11 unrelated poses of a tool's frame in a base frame.
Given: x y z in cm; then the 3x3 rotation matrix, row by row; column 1 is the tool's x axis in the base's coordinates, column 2 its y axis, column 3 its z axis. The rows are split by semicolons.
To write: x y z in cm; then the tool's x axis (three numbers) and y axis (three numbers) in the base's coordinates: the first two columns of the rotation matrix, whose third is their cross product. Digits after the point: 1 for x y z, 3 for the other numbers.
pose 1, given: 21.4, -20.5, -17.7; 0.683, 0.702, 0.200; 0.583, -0.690, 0.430; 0.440, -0.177, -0.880
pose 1, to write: 21.4, -20.5, -17.7, 0.683, 0.583, 0.440, 0.702, -0.690, -0.177
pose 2, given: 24.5, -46.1, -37.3; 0.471, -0.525, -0.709; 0.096, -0.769, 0.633; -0.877, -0.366, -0.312
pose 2, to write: 24.5, -46.1, -37.3, 0.471, 0.096, -0.877, -0.525, -0.769, -0.366
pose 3, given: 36.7, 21.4, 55.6; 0.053, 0.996, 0.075; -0.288, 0.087, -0.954; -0.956, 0.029, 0.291
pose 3, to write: 36.7, 21.4, 55.6, 0.053, -0.288, -0.956, 0.996, 0.087, 0.029
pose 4, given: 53.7, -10.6, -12.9; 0.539, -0.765, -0.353; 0.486, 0.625, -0.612; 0.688, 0.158, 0.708
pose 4, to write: 53.7, -10.6, -12.9, 0.539, 0.486, 0.688, -0.765, 0.625, 0.158
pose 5, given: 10.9, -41.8, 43.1; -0.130, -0.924, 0.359; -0.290, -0.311, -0.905; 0.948, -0.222, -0.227
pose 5, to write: 10.9, -41.8, 43.1, -0.130, -0.290, 0.948, -0.924, -0.311, -0.222
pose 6, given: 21.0, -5.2, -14.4; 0.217, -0.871, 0.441; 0.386, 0.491, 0.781; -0.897, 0.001, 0.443
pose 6, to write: 21.0, -5.2, -14.4, 0.217, 0.386, -0.897, -0.871, 0.491, 0.001
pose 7, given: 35.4, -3.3, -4.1; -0.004, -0.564, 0.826; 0.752, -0.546, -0.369; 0.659, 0.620, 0.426
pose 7, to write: 35.4, -3.3, -4.1, -0.004, 0.752, 0.659, -0.564, -0.546, 0.620
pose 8, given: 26.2, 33.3, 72.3; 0.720, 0.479, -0.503; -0.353, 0.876, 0.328; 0.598, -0.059, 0.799
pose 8, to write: 26.2, 33.3, 72.3, 0.720, -0.353, 0.598, 0.479, 0.876, -0.059
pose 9, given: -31.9, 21.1, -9.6; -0.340, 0.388, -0.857; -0.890, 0.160, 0.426; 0.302, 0.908, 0.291
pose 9, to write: -31.9, 21.1, -9.6, -0.340, -0.890, 0.302, 0.388, 0.160, 0.908
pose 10, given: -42.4, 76.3, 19.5; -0.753, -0.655, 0.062; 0.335, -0.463, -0.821; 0.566, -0.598, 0.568
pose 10, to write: -42.4, 76.3, 19.5, -0.753, 0.335, 0.566, -0.655, -0.463, -0.598
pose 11, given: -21.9, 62.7, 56.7; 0.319, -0.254, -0.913; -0.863, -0.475, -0.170; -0.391, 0.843, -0.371
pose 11, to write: -21.9, 62.7, 56.7, 0.319, -0.863, -0.391, -0.254, -0.475, 0.843
